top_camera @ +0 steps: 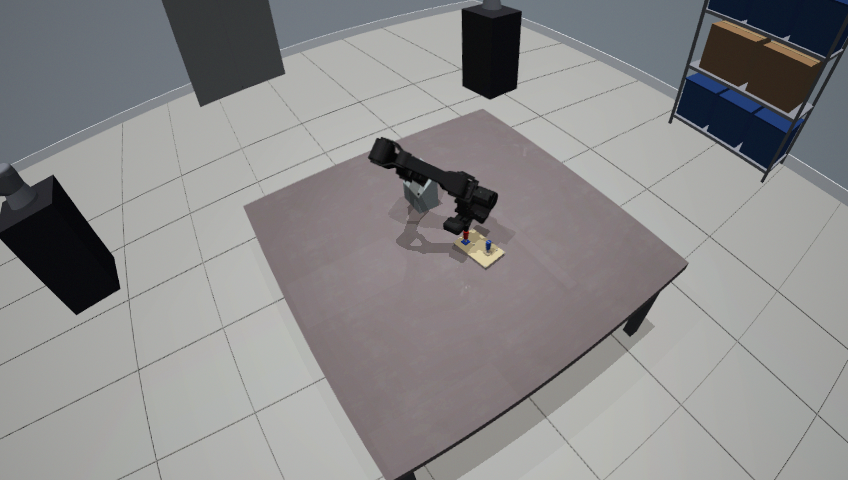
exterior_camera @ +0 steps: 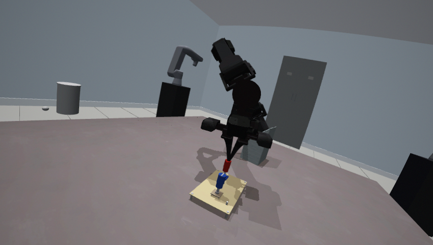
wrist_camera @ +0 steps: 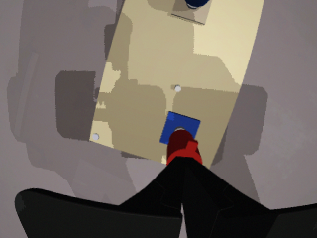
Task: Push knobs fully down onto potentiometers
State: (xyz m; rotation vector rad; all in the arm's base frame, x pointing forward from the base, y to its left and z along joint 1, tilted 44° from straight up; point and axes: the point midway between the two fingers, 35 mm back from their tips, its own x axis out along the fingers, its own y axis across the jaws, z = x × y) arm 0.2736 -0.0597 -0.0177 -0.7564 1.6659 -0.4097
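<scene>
My gripper tip is now 90 mm short of the blue knob, 20 mm to the right of it and 10 mm above it. Also, from my gripper tip: red knob: 10 mm below.
</scene>
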